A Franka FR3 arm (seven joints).
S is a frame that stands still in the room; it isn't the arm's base.
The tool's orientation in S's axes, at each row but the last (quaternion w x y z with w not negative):
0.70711, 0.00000, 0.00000, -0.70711
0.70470, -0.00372, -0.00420, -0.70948
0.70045, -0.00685, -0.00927, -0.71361
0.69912, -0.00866, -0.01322, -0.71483
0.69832, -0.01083, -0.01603, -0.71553
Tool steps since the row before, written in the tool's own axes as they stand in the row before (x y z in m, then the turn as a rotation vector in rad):
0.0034, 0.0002, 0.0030, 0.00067, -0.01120, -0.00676
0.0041, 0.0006, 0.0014, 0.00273, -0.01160, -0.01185
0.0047, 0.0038, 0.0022, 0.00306, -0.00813, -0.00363
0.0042, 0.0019, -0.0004, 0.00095, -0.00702, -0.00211
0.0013, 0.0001, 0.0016, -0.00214, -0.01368, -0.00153
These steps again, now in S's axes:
0.0002, -0.0034, 0.0030, -0.01120, -0.00067, -0.00676
0.0006, -0.0041, 0.0014, -0.01161, -0.00278, -0.01183
0.0037, -0.0047, 0.0023, -0.00817, -0.00299, -0.00359
0.0018, -0.0043, -0.0003, -0.00703, -0.00086, -0.00213
0.0001, -0.0012, 0.0016, -0.01361, 0.00241, -0.00172

